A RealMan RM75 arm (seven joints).
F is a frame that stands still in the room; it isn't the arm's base.
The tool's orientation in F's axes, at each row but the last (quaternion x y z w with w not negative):
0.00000 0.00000 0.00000 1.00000
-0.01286 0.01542 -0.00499 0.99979
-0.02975 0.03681 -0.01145 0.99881
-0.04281 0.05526 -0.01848 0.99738
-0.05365 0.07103 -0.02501 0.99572
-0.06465 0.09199 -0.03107 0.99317
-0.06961 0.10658 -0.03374 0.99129
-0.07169 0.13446 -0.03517 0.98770
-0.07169 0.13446 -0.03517 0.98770
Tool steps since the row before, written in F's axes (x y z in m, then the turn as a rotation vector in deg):
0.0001 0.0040 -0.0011 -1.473 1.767 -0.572
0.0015 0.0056 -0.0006 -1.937 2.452 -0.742
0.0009 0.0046 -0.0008 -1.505 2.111 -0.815
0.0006 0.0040 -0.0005 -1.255 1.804 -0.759
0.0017 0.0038 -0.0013 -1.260 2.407 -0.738
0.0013 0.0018 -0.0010 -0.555 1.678 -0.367
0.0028 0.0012 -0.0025 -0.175 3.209 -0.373
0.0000 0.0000 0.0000 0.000 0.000 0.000
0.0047 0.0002 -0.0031 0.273 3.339 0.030
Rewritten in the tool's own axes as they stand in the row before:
0.0001 0.0040 -0.0011 -1.473 1.767 -0.572
0.0015 0.0056 -0.0004 -1.939 2.452 -0.739
0.0008 0.0047 -0.0005 -1.494 2.125 -0.799
0.0005 0.0040 -0.0001 -1.239 1.822 -0.742
0.0016 0.0040 -0.0006 -1.282 2.418 -0.659
0.0013 0.0020 -0.0005 -0.602 1.682 -0.255
0.0031 0.0017 -0.0017 -0.356 3.216 0.021
0.0000 0.0000 0.0000 0.000 0.000 0.000
0.0053 0.0009 -0.0017 -0.042 3.306 0.544

